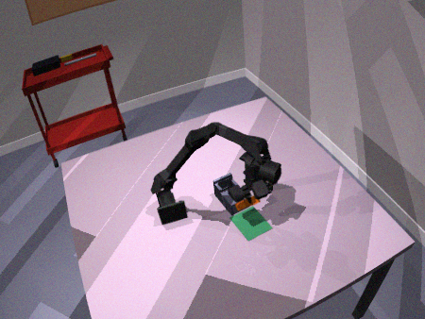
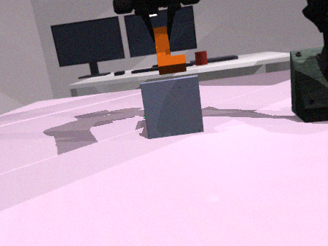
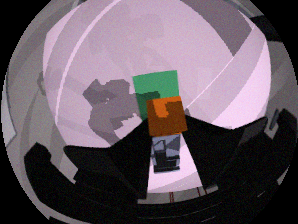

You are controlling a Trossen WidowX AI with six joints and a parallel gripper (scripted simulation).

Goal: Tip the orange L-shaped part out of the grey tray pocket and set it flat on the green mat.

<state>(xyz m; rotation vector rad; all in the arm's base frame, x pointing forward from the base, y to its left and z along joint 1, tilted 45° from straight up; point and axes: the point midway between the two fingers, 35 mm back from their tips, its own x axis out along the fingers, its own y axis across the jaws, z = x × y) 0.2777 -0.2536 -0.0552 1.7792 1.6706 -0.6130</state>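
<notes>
Right now my gripper tip is 17 cm above the green mat and 2 cm to the right of it. From my gripper tip the other things lie so: orange L-shaped part: 3 cm to the left, 3 cm below, 2 cm behind.
</notes>
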